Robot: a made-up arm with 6 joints.
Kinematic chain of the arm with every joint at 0, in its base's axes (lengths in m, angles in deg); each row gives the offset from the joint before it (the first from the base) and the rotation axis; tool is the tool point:
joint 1: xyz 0 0 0.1 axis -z
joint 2: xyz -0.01 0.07 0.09 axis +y
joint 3: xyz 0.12 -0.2 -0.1 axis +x
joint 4: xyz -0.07 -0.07 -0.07 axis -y
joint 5: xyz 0.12 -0.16 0 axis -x
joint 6: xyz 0 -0.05 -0.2 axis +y
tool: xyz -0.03 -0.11 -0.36
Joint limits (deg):
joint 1: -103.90..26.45
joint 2: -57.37..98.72
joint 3: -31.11..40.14
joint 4: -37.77..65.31
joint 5: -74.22..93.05
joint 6: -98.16..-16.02
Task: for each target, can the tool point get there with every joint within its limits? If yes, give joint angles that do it. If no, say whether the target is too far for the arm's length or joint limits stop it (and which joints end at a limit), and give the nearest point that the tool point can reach.
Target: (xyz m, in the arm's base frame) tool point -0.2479 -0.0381 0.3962
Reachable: no: joint limits stop it (at a limit: joint 1, joint 3, joint 4, joint 5, joint 6) | nearest point -0.4206 -0.0659 0.5466 | short by 0.231 m
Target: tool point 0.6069 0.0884 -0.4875
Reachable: yes | joints -58.88 6.56 31.77 -20.85 56.45 -78.39
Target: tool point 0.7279 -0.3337 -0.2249
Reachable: yes | joints -19.96 -3.74 -1.76 20.75 3.88 -47.45
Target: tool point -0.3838 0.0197 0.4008
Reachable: no: joint limits stop it (at a limit: joint 2, joint 3, joint 4, joint 6) | nearest point -0.5025 0.0258 0.2984 | short by 0.157 m
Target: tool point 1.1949 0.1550 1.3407
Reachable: no: too far | nearest point 0.7273 0.0943 0.7045 | short by 0.792 m
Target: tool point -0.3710 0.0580 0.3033
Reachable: no: joint limits stop it (at a limit: joint 2, joint 3, joint 4, joint 6) | nearest point -0.4504 0.0704 0.2404 | short by 0.102 m
